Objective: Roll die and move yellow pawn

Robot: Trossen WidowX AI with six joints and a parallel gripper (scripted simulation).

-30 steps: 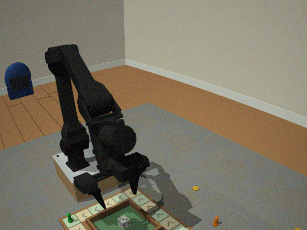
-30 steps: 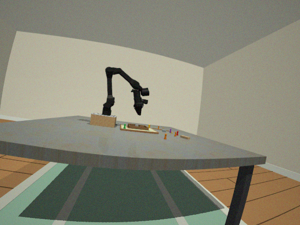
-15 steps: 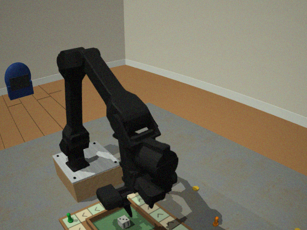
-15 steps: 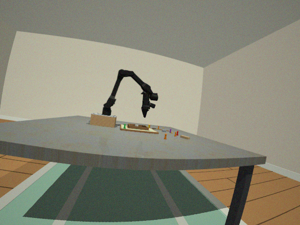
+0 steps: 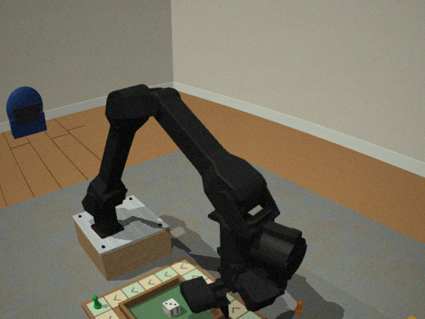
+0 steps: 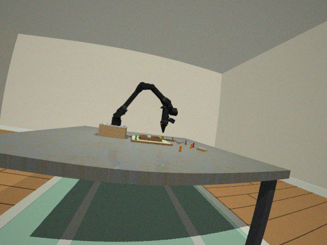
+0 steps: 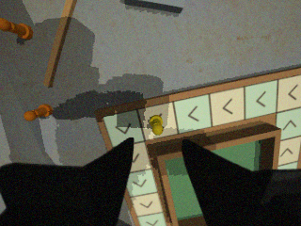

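The yellow pawn is 50 mm below my gripper tip. Round my gripper tip: green felt tray (120 mm behind, 70 mm to the right, 70 mm below); die (130 mm behind, 60 mm to the right, 50 mm below); grey block (140 mm ahead, 40 mm to the right, 70 mm below).
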